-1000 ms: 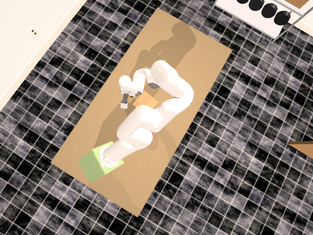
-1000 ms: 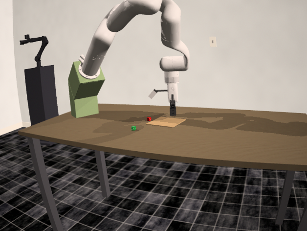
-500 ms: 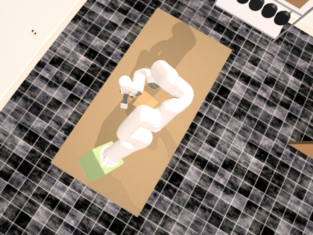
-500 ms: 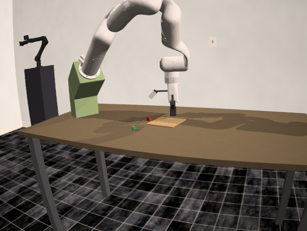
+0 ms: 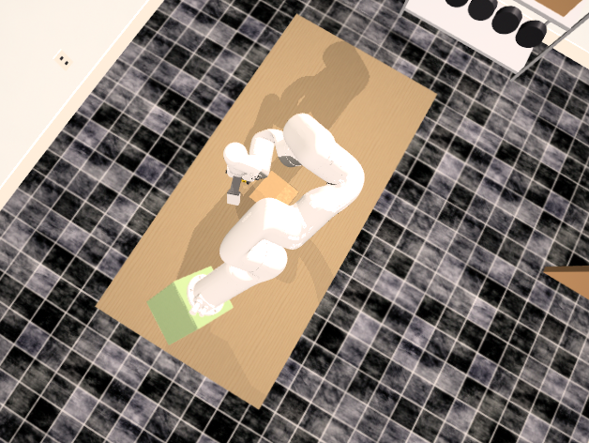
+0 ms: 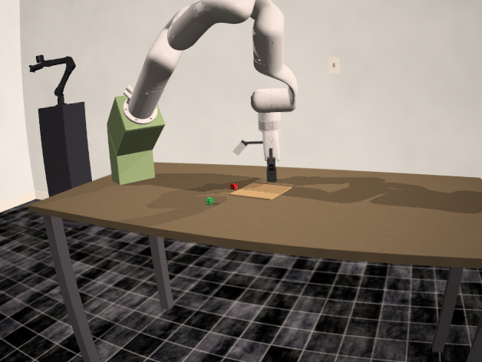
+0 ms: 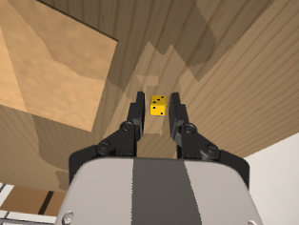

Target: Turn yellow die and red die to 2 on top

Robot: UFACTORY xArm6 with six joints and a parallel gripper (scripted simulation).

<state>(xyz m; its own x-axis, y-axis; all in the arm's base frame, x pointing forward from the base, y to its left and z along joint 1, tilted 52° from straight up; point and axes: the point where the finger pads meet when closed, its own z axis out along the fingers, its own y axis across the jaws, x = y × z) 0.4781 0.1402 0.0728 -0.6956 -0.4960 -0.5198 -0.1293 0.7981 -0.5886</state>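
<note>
Right now the yellow die is 10 mm below my hand. Round my hand: red die (110 mm to the right, 100 mm behind, 10 mm below); green die (270 mm to the right, 130 mm behind, 10 mm below); tan mat (130 mm to the right, 20 mm below, 10 mm behind).
</note>
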